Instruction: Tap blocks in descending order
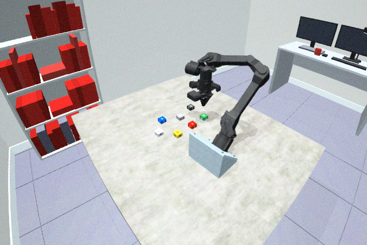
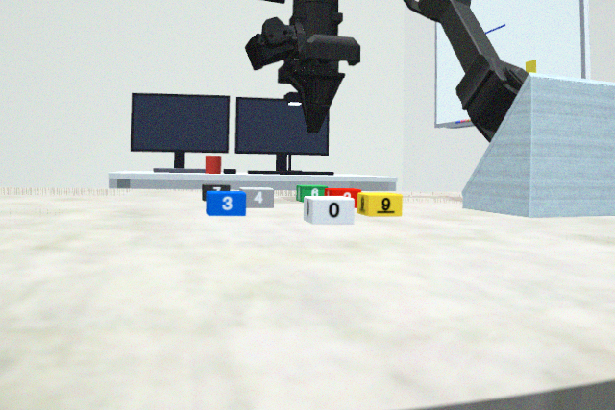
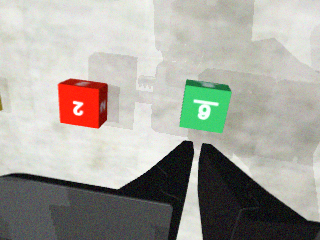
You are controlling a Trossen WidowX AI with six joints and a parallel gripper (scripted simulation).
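Now: gripper tip 10 mm to the left of the green block and 70 mm above it. The rest, counted from my gripper tip: black block: 110 mm ahead, 30 mm to the right, 70 mm below; then red block: 10 mm behind, 90 mm to the left, 70 mm below; then grey block: 90 mm ahead, 80 mm to the left, 70 mm below.
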